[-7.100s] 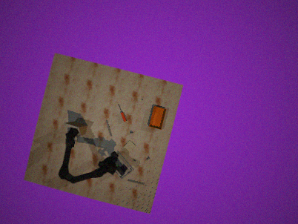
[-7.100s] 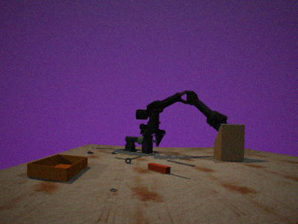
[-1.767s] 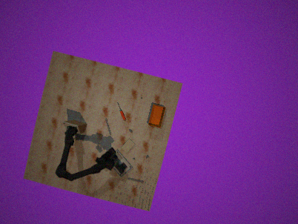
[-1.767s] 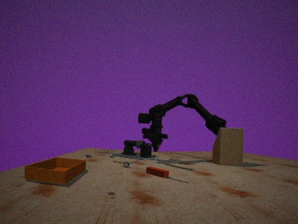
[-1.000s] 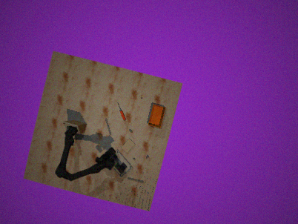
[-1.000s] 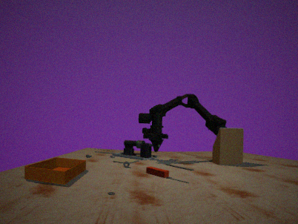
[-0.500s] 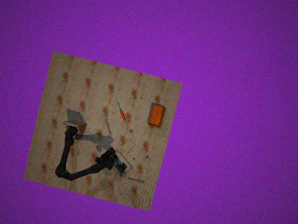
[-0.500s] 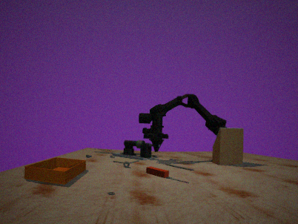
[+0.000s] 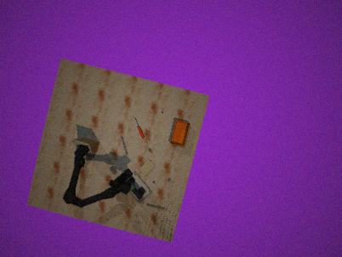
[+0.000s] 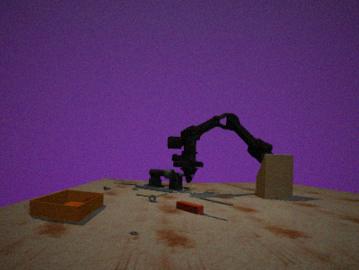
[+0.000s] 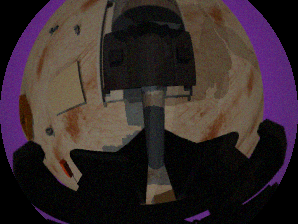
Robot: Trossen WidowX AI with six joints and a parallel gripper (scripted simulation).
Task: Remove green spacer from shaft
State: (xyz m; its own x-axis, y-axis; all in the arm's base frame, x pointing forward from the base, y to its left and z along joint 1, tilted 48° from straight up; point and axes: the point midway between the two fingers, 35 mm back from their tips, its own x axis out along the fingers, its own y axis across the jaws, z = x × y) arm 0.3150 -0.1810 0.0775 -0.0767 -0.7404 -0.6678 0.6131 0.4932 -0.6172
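Right now the shaft is 6 cm ahead of my gripper tip, 4 cm to the right of it and 3 cm above it. Also, from my gripper tip: red-handled screwdriver 41 cm to the left, 4 cm below, 3 cm ahead; then green spacer 9 cm ahead, 7 cm to the right, 3 cm above; then orange tray 44 cm to the left, 37 cm ahead, 4 cm below.
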